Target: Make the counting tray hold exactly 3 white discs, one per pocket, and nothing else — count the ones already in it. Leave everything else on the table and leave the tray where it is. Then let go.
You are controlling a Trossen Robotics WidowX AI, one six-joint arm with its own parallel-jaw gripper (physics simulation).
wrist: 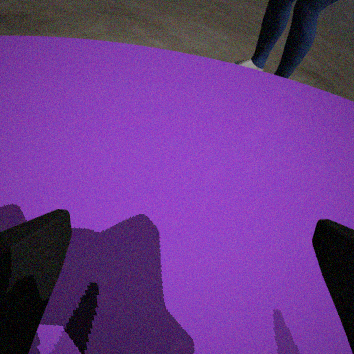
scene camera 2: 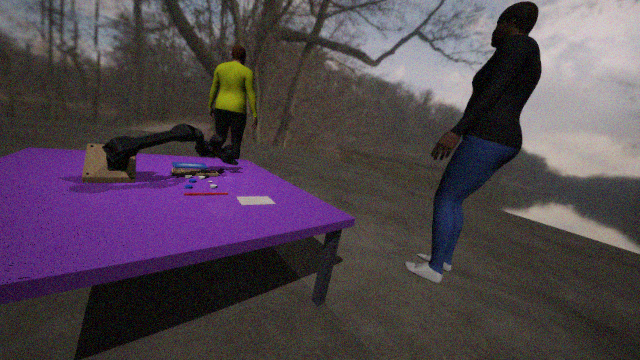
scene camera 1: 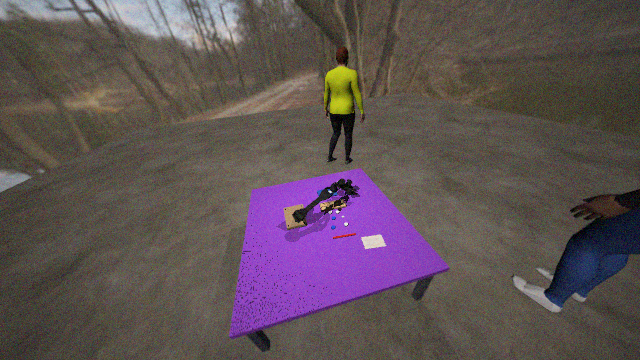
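The wooden counting tray (scene camera 1: 326, 205) (scene camera 2: 179, 171) lies beyond the loose discs, partly under the arm's shadow; what its pockets hold is too small and dark to tell. Several white pieces lie in front of it, among them a white disc (scene camera 1: 346, 224) (scene camera 2: 214, 186) and another (scene camera 1: 337, 211) (scene camera 2: 202, 177). Two blue discs lie nearby, one (scene camera 1: 333, 218) (scene camera 2: 192, 180) closer to the tray and one (scene camera 1: 333, 227) (scene camera 2: 188, 186) farther from it. My gripper (scene camera 1: 355, 192) (scene camera 2: 234, 161) (wrist: 196, 229) is open and empty above the table, beyond the tray's right end. The tray does not show in the wrist view.
A blue object (scene camera 1: 320, 192) (scene camera 2: 189, 165) lies behind the tray. A red stick (scene camera 1: 344, 235) (scene camera 2: 206, 194) and a white card (scene camera 1: 373, 241) (scene camera 2: 256, 200) lie nearer the front. The arm's wooden base (scene camera 1: 289, 218) (scene camera 2: 94, 167) is left of the tray. Two people stand off the table.
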